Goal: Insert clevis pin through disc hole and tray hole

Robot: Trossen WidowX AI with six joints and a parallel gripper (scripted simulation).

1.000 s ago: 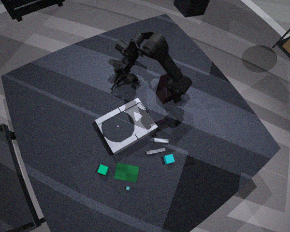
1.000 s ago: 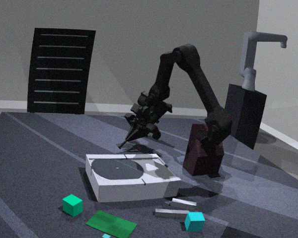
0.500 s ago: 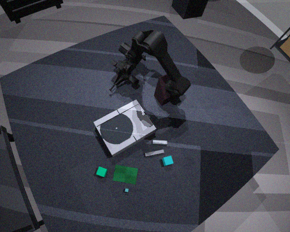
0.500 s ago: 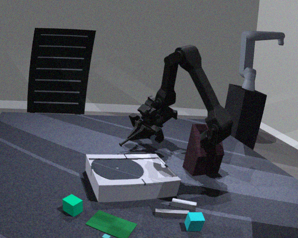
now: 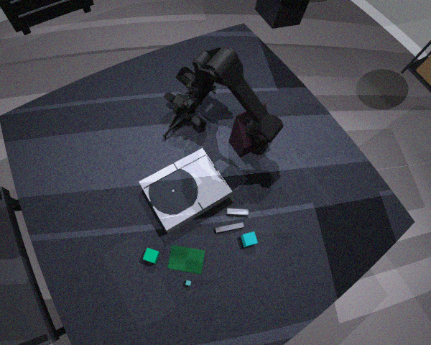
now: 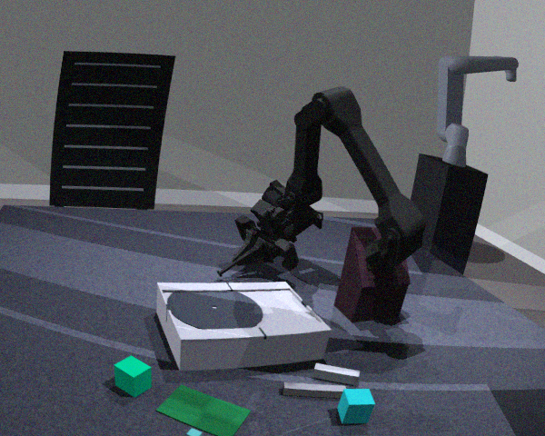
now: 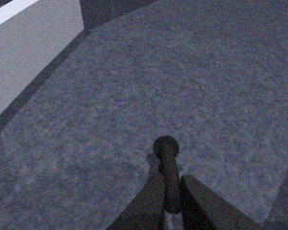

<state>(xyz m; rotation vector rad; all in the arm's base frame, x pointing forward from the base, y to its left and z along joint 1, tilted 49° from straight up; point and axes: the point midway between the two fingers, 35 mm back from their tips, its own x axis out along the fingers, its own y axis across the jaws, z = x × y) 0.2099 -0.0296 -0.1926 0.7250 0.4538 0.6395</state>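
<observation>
The clevis pin lies 1 cm below my gripper tip and 1 cm ahead of it. From my gripper tip the other things lie so: rimmed steel tray: 24 cm to the left, 4 cm ahead, 1 cm above; green cube: 40 cm to the left, 22 cm ahead, 2 cm below; dark aluminium disc: 24 cm to the left, 8 cm ahead, 2 cm above.
</observation>
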